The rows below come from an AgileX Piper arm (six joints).
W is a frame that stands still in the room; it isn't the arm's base.
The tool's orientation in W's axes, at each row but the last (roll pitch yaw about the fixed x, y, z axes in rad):
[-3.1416 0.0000 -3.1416]
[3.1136 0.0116 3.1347]
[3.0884 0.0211 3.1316]
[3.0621 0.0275 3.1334]
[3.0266 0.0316 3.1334]
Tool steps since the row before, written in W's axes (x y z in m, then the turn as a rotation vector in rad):
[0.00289 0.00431 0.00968 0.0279 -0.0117 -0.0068]
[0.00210 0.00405 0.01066 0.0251 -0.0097 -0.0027]
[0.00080 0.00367 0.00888 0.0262 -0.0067 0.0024]
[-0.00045 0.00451 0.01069 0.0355 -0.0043 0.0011]
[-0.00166 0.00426 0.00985 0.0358 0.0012 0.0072]
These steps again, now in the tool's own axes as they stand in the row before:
[-0.00289 0.00431 -0.00968 -0.0279 -0.0117 0.0068]
[-0.00220 0.00436 -0.01052 -0.0251 -0.0096 0.0027]
[-0.00095 0.00414 -0.00865 -0.0263 -0.0063 -0.0022]
[0.00019 0.00534 -0.01031 -0.0356 -0.0040 -0.0004]
[0.00138 0.00535 -0.00935 -0.0360 0.0022 -0.0059]

